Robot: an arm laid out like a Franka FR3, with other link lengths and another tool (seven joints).
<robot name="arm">
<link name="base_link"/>
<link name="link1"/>
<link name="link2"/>
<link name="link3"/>
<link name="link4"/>
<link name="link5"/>
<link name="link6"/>
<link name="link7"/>
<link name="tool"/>
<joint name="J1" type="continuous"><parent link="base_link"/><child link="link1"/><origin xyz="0 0 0.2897"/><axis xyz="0 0 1"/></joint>
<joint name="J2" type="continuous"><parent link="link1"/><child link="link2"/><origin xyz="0 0 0"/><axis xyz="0 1 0"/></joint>
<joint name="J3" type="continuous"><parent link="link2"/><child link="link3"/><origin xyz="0 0 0.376"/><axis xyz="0 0 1"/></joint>
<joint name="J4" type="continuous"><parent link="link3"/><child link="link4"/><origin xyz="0.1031 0 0"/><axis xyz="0 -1 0"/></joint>
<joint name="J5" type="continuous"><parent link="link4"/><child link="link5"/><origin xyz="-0.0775 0 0.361"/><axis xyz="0 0 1"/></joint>
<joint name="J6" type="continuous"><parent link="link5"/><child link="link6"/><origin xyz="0 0 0"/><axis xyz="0 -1 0"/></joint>
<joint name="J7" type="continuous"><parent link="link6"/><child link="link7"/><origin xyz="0.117 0 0"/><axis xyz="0 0 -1"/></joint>
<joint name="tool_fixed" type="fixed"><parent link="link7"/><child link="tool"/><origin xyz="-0.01 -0.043 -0.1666" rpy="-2.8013 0 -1.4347"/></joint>
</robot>
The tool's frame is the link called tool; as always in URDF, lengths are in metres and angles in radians. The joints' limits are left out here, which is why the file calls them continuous.
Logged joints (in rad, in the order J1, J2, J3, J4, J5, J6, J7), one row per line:
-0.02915 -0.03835 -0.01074 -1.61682 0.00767 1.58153 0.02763
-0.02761 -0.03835 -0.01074 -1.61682 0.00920 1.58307 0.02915
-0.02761 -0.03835 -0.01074 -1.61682 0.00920 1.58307 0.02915
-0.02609 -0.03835 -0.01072 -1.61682 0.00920 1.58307 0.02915
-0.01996 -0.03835 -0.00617 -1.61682 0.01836 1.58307 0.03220
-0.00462 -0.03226 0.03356 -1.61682 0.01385 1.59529 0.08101
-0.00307 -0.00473 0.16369 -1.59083 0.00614 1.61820 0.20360
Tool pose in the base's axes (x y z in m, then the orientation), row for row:
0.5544 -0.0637 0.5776 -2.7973 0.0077 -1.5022
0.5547 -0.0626 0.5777 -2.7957 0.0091 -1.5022
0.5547 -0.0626 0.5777 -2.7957 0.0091 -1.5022
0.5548 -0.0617 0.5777 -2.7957 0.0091 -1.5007
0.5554 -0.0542 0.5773 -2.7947 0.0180 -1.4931
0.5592 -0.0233 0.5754 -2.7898 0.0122 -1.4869
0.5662 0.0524 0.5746 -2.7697 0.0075 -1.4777
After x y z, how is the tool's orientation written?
As angles about the fixed x, y, z axes (roll, pitch, yaw), in radians.
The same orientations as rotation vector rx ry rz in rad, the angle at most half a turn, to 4 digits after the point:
-2.0937 1.9574 -0.3320
-2.0919 1.9562 -0.3319
-2.0919 1.9562 -0.3319
-2.0932 1.9545 -0.3316
-2.0944 1.9438 -0.3211
-2.1003 1.9353 -0.3307
-2.0986 1.9145 -0.3520

